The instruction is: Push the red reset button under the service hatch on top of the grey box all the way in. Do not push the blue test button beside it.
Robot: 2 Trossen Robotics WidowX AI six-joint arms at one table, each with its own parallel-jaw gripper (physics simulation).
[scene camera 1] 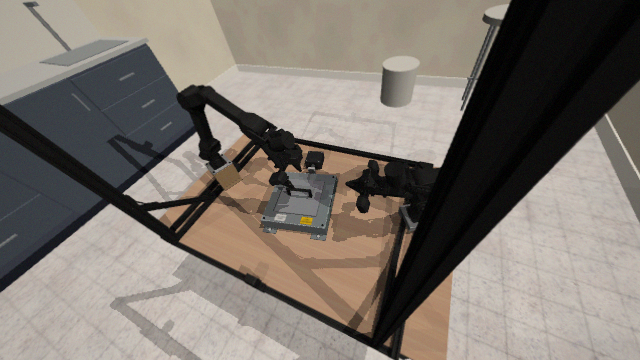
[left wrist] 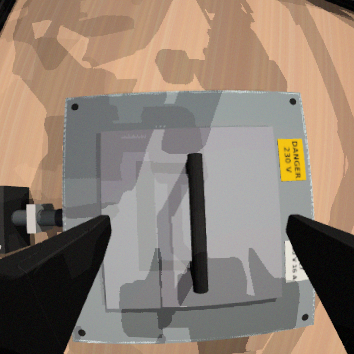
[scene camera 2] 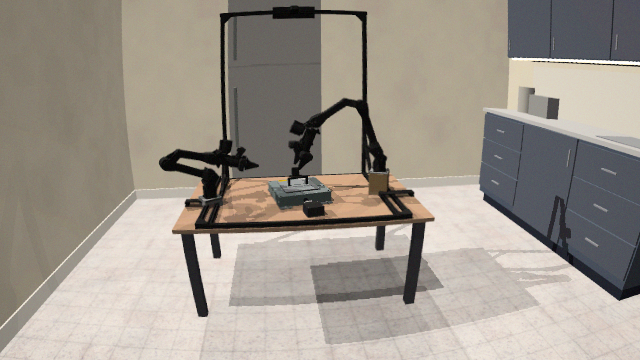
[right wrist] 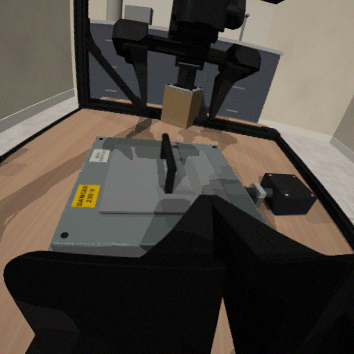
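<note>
The grey box stands on the table. Its light grey service hatch lies flat on top, with an upright black bar handle. The red and blue buttons do not show in any view. My left gripper is open and empty, above the hatch, its fingers spread to either side of the handle in the left wrist view. My right gripper is shut and empty, off the box's side and pointing towards it.
A black block stands beside the box, with a short connector between them. A tan block is under the left arm's base. Black frame bars edge the table.
</note>
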